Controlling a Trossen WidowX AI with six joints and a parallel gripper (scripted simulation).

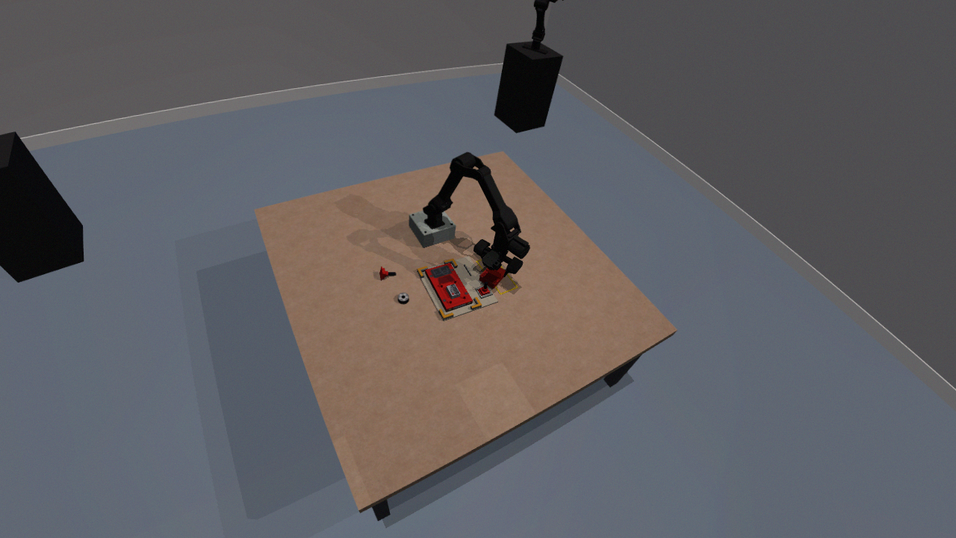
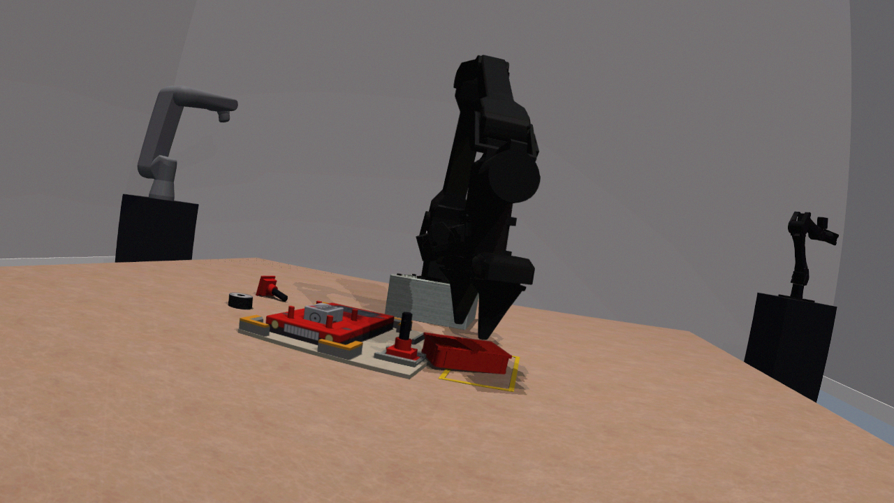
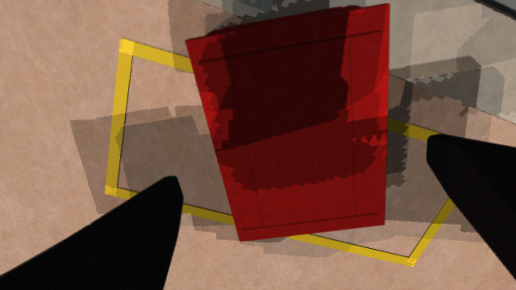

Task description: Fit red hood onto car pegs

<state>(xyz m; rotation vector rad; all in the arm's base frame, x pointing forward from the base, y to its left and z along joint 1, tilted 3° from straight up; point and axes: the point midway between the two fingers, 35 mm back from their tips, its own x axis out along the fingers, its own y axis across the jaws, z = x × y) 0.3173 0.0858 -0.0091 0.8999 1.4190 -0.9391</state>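
The red hood is 30 mm below my gripper tip. Also, from my gripper tip: grey engine block 190 mm to the right, 20 mm below; then jig base plate 160 mm to the right, 30 mm below, 30 mm behind; then black ring 360 mm to the right, 70 mm behind, 40 mm below.
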